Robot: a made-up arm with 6 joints.
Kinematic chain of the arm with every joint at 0, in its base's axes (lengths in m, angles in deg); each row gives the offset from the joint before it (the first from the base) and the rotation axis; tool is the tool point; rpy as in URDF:
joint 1: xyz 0 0 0.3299 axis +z
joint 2: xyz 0 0 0 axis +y
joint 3: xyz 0.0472 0 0.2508 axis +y
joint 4: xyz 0.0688 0 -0.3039 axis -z
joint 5: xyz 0 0 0 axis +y
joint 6: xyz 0.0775 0 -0.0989 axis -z
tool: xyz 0 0 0 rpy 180 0 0
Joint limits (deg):
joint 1: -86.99..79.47
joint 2: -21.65..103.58
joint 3: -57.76..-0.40
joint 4: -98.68..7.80
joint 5: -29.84..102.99
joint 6: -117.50..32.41
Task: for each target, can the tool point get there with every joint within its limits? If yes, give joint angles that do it. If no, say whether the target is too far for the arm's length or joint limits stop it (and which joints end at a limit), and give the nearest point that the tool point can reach.
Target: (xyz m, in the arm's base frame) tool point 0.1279 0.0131 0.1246
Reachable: yes | joints 40.99 27.01 -10.84 -86.74 74.24 -33.79
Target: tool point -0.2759 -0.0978 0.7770
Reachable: no: joint limits stop it (at a limit: joint 1, joint 2, joint 3, joint 4, joint 5) | nearest point -0.0956 -0.3237 0.5993 | short by 0.339 m
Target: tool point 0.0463 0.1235 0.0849
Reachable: yes | joints 65.38 31.39 -15.37 -35.08 30.68 -103.70
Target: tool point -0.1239 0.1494 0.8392
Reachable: no: joint limits stop it (at a limit: joint 1, joint 2, joint 3, joint 5) | nearest point -0.0050 0.3333 0.6779 | short by 0.272 m
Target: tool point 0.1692 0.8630 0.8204
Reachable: no: too far | nearest point 0.0835 0.4258 0.5719 | short by 0.510 m
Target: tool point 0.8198 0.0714 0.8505
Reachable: no: too far | nearest point 0.4183 0.0364 0.5956 | short by 0.477 m
